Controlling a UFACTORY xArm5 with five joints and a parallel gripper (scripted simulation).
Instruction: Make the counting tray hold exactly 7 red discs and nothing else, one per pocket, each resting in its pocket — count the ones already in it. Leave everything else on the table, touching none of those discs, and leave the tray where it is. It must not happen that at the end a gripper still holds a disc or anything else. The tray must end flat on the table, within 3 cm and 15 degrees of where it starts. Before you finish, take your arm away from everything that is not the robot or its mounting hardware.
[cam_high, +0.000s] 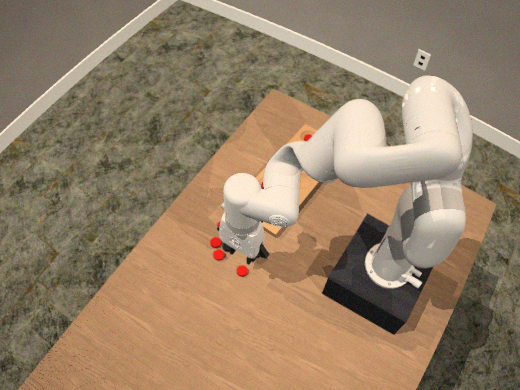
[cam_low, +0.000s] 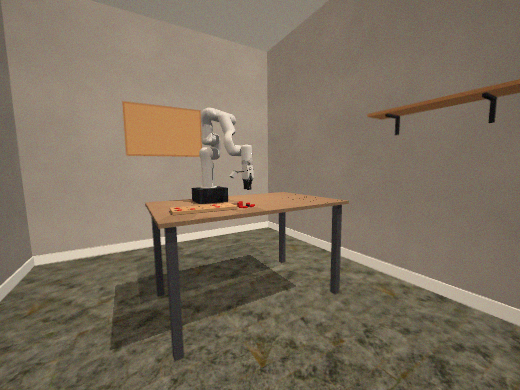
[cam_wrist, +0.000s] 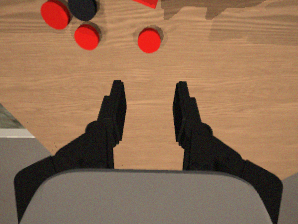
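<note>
Right now the wooden counting tray is 8 cm ahead of my hand, 32 cm to the right of it and 11 cm below it. Round my hand: black disc: 8 cm ahead, 3 cm to the right, 12 cm below.
</note>
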